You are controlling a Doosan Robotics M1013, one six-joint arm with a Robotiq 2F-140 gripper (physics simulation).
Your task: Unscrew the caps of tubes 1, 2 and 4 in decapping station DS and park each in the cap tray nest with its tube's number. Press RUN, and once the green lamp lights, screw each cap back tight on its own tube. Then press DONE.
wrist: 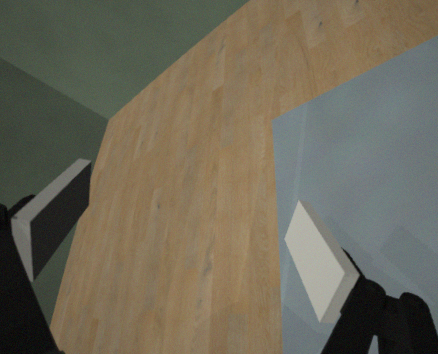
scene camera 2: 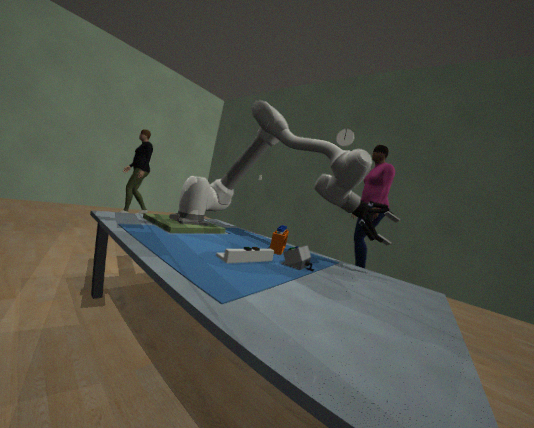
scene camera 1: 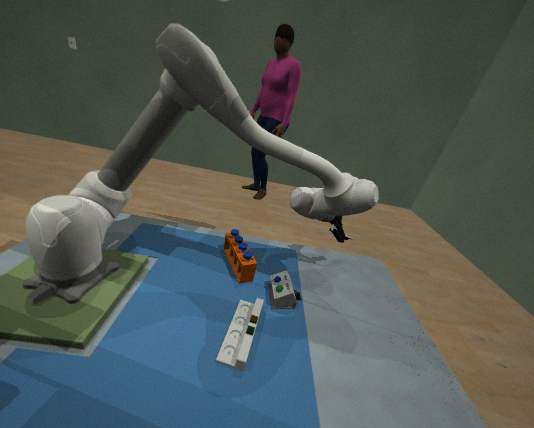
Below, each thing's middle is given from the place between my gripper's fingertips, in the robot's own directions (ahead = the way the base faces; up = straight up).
Labels:
Now: the grey lamp box [scene camera 1: 286, 299] 350 mm to the right of my hand, 230 mm behind it and 180 mm below it.

